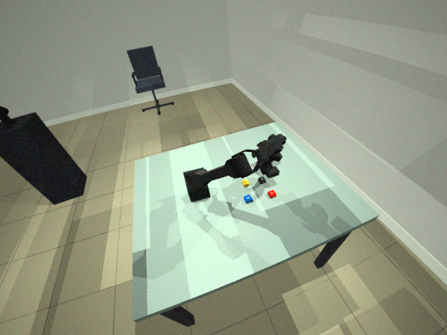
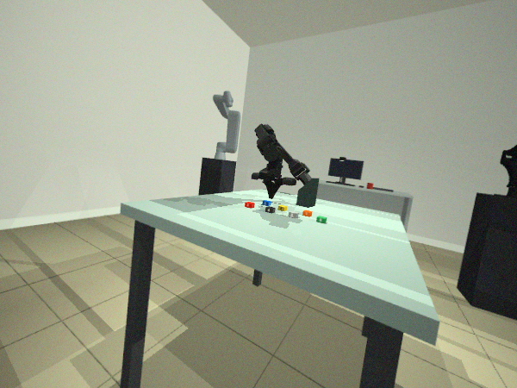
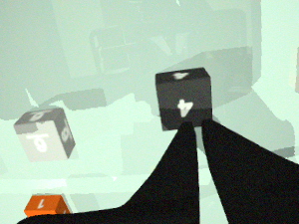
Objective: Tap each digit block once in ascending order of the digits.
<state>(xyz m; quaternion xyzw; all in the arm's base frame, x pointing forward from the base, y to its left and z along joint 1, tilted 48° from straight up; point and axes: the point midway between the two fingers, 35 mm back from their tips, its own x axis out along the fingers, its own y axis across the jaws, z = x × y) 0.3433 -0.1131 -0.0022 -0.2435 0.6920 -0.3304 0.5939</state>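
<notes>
The black block lies 1 cm behind my gripper tip and 5 cm below it. Round my gripper tip: grey block (1 cm behind, 10 cm to the left, 5 cm below); then yellow block (10 cm behind, 2 cm to the left, 5 cm below); then red block (1 cm behind, 10 cm to the right, 5 cm below).
</notes>
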